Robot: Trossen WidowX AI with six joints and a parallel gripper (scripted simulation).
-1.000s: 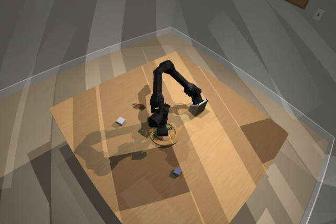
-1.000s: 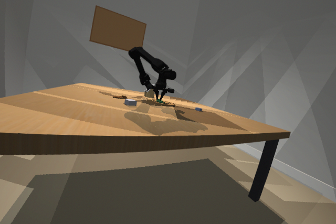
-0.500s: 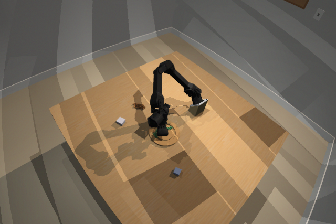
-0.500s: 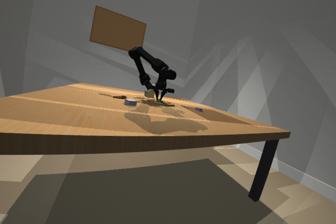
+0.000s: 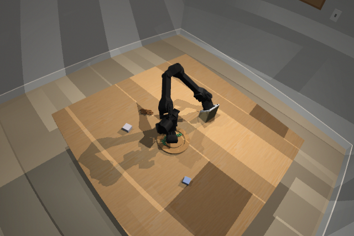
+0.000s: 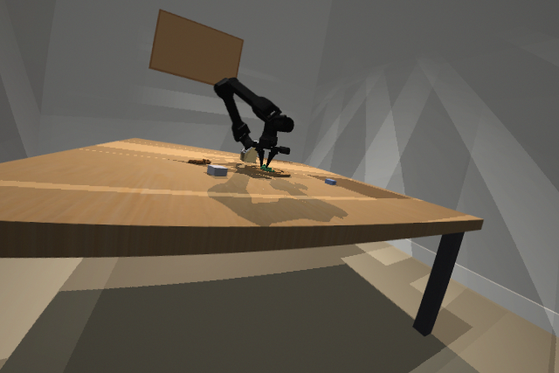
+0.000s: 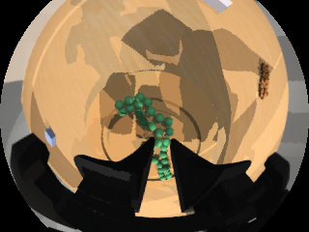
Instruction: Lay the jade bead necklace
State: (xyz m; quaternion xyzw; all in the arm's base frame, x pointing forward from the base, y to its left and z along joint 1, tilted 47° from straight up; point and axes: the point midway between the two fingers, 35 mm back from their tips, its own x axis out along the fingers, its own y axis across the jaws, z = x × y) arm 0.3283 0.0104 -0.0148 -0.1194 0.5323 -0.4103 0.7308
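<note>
Now: gripper tip 20 mm past the round wooden bead board, 20 mm to the right of it and 10 mm above it. Round my gripper tip: blue block: 80 mm ahead, 280 mm to the left, 10 mm below; then pale grey block: 190 mm ahead, 190 mm to the right, 10 mm below.
</note>
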